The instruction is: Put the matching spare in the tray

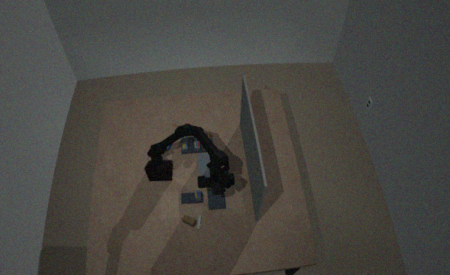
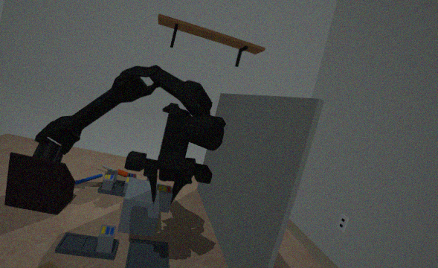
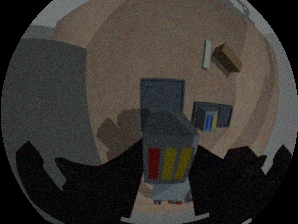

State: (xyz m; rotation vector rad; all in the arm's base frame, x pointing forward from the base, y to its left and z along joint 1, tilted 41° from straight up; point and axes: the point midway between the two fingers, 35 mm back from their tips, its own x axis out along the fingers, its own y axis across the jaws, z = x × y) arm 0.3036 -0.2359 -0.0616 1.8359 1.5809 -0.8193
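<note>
Right now my gripper tip is 150 mm above the tray. Round my gripper tip: tan block 180 mm behind, 120 mm to the right, 130 mm below; then mounted unit 20 mm behind, 200 mm to the left, 100 mm below; then grey spare 20 mm above.
</note>
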